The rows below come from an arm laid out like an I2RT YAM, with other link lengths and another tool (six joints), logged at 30 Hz.
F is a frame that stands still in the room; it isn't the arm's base.
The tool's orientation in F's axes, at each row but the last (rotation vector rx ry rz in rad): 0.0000, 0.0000, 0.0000; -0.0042, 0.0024, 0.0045; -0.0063, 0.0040, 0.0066; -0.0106, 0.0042, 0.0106; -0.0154, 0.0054, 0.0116; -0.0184, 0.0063, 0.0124; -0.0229, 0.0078, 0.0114; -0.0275, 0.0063, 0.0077
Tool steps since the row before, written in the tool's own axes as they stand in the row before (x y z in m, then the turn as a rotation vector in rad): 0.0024, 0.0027, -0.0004, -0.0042, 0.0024, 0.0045; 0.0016, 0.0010, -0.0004, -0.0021, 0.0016, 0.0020; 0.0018, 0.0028, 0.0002, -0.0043, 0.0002, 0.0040; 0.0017, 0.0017, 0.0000, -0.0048, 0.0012, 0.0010; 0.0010, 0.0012, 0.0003, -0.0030, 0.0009, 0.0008; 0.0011, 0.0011, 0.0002, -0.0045, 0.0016, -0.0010; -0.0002, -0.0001, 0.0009, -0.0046, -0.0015, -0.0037; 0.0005, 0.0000, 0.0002, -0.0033, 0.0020, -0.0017
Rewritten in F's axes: 0.0024, 0.0027, -0.0004, -0.0042, 0.0024, 0.0045; 0.0016, 0.0010, -0.0004, -0.0021, 0.0016, 0.0020; 0.0018, 0.0028, 0.0002, -0.0043, 0.0002, 0.0040; 0.0017, 0.0017, 0.0000, -0.0048, 0.0012, 0.0010; 0.0010, 0.0012, 0.0003, -0.0030, 0.0009, 0.0008; 0.0011, 0.0011, 0.0002, -0.0045, 0.0015, -0.0010; -0.0002, -0.0001, 0.0009, -0.0046, -0.0016, -0.0036; 0.0005, 0.0000, 0.0002, -0.0033, 0.0019, -0.0017
